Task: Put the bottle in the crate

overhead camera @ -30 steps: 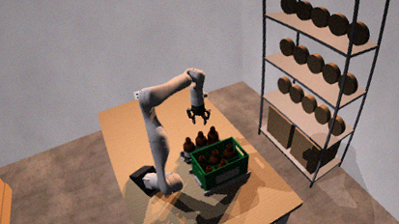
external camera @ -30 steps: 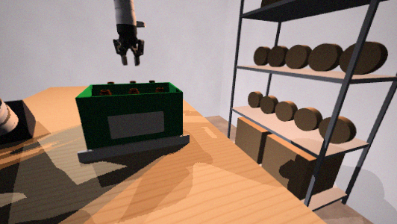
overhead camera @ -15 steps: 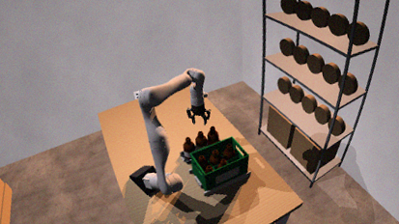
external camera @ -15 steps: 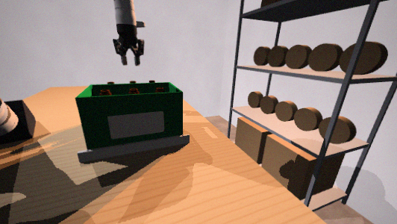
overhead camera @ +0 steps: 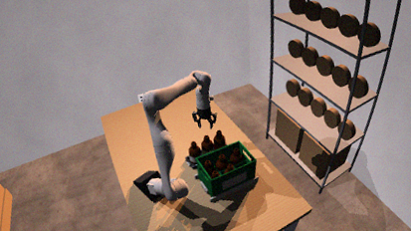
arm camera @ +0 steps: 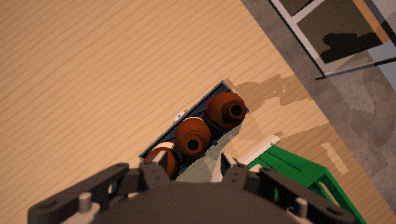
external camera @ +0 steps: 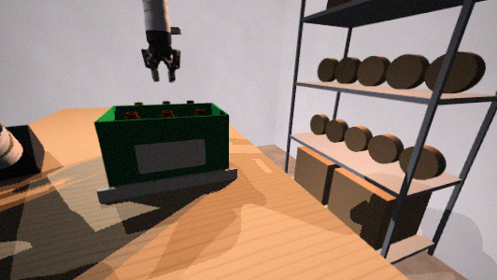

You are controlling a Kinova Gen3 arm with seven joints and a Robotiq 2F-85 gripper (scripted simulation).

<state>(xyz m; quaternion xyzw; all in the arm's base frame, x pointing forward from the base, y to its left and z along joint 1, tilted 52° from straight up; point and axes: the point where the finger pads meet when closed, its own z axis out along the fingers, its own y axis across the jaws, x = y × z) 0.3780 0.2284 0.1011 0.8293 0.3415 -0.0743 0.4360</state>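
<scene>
Right now my hand is 16 cm above the brown bottle. From my hand the other things lie so: green crate: 23 cm to the right, 16 cm below, 4 cm behind; then dark tray: 23 cm below.
</scene>
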